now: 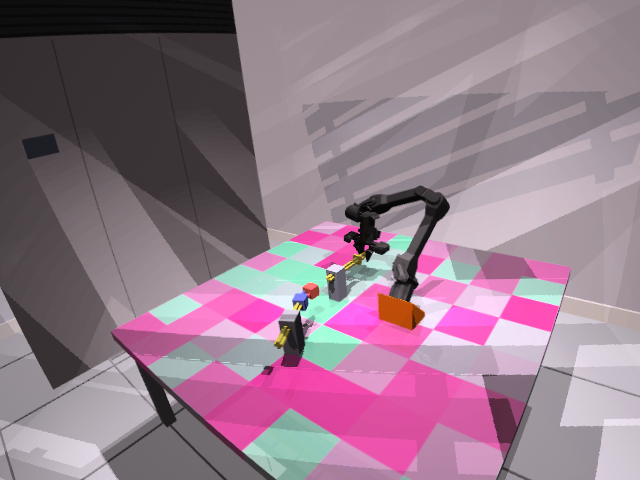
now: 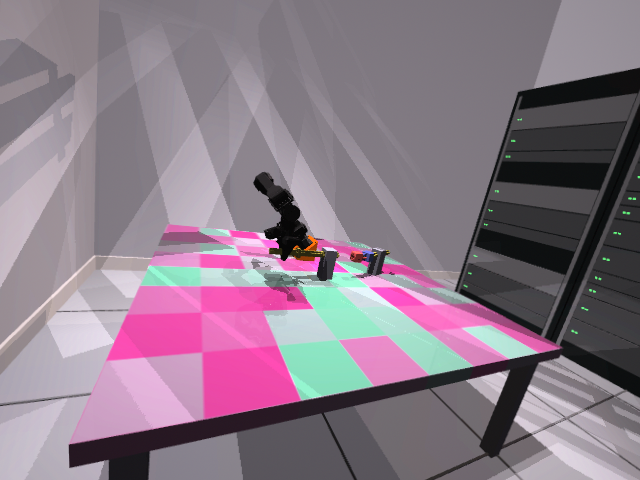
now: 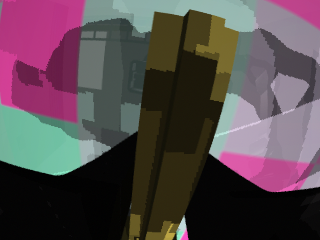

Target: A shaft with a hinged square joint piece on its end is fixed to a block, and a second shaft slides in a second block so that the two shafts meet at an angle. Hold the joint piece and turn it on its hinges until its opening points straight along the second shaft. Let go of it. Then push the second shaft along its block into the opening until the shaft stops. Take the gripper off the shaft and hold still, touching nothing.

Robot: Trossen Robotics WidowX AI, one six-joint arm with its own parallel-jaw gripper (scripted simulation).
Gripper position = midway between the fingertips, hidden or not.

I see my gripper [image 1: 365,260].
My gripper shows as well in image 2 [image 2: 283,260] and in image 3 [image 3: 160,141].
